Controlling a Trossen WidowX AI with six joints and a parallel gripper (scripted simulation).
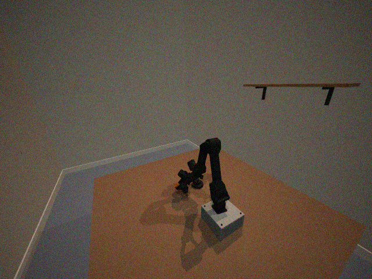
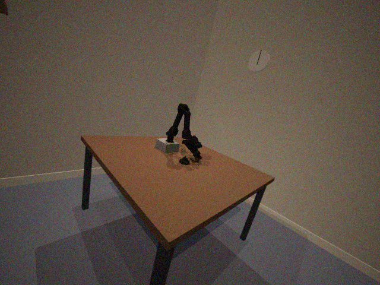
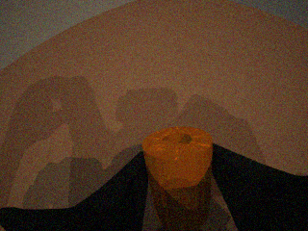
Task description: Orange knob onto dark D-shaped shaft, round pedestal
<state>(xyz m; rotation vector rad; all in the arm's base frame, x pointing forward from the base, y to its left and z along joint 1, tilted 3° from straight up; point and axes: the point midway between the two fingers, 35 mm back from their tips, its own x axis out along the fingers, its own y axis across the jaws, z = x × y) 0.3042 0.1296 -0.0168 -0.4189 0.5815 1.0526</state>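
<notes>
The orange knob lies 1 cm to the right of my gripper tip, 1 cm below it and 1 cm behind it. From my gripper tip the other things lie so: round pedestal (17 cm to the right, 1 cm below).
</notes>
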